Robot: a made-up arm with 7 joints.
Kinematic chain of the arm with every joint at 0, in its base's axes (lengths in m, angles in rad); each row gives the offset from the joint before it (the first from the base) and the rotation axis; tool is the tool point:
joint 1: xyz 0 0 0 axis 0 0.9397 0.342
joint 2: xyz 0 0 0 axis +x
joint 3: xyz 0 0 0 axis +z
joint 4: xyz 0.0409 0 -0.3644 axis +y
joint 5: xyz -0.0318 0 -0.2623 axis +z
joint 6: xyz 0 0 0 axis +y
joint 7: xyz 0 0 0 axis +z
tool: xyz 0 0 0
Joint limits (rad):
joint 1: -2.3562..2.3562
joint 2: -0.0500..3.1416
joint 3: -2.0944..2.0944
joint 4: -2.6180..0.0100
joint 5: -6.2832..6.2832
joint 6: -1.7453..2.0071
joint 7: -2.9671..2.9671
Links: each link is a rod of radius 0.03 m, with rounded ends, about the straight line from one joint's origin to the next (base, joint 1, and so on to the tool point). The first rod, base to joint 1, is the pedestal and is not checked.
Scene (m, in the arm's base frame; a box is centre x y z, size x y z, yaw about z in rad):
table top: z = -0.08
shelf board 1: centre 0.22 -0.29 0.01 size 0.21 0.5 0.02 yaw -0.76
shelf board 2: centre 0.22 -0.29 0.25 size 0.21 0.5 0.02 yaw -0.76
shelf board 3: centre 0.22 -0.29 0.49 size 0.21 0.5 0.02 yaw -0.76
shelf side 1: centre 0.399 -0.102 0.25 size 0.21 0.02 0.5 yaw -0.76
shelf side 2: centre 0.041 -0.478 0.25 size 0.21 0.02 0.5 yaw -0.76
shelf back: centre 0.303 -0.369 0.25 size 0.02 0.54 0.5 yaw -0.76
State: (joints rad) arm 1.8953 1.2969 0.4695 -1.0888 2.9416 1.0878 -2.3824
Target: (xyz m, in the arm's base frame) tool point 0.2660 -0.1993 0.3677
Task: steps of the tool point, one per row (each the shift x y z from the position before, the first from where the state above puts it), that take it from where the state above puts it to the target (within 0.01 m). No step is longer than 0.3 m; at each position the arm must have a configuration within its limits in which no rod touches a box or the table.
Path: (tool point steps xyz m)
1: 0.2554 0.0579 -0.0355
2: 0.2441 -0.0614 0.0633
3: 0.1527 -0.1610 0.1362
4: -0.0118 -0.1624 0.1031
5: -0.0964 -0.1479 0.0705
6: -0.1437 -0.1065 0.0079
7: 0.0672 -0.0628 0.0112
8: 0.0663 -0.0641 -0.0112

